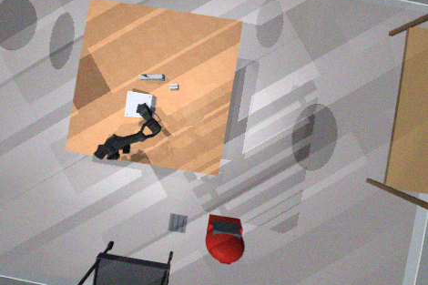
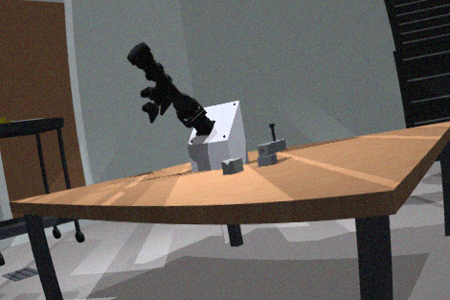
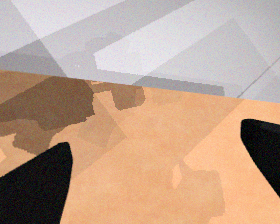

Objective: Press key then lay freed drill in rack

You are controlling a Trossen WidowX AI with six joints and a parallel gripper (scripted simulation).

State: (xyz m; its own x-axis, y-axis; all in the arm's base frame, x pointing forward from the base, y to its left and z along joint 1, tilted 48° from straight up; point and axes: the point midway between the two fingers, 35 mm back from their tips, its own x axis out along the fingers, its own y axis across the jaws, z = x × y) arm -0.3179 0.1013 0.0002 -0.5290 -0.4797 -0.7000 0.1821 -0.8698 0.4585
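The drill is 600 mm ahead of my gripper tip, 80 mm to the right of it and 180 mm below it. From my gripper tip the other things lie so: grey housing block (590 mm ahead, 60 mm to the right, 180 mm below).
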